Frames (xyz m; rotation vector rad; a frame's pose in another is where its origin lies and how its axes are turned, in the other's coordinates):
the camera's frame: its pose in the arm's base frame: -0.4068 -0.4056 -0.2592 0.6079 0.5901 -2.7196
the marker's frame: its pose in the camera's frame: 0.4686 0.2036 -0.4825 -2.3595 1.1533 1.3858
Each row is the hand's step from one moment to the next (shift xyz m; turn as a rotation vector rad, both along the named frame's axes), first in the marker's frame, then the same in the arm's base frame.
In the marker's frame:
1: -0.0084 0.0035 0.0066 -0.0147 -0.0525 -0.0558
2: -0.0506 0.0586 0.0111 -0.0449 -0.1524 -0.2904
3: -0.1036 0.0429 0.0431 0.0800 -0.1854 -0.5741
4: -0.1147 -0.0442 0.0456 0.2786 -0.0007 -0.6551
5: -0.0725 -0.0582 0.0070 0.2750 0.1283 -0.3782
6: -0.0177 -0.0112 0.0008 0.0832 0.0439 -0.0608
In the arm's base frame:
1: 0.0085 -0.0047 0.0056 -0.0652 -0.0412 -0.0117
2: 0.0345 -0.0030 0.0701 -0.3107 -0.1138 0.0073
3: 0.0687 -0.0558 0.0813 -0.6082 -0.0213 -0.0049
4: 0.0487 -0.1193 0.0241 -0.6644 0.2535 0.0326
5: 0.0017 -0.0932 0.0000 -0.3655 0.3159 0.0422
6: 0.0004 -0.0208 0.0025 -0.0583 0.0956 -0.0002

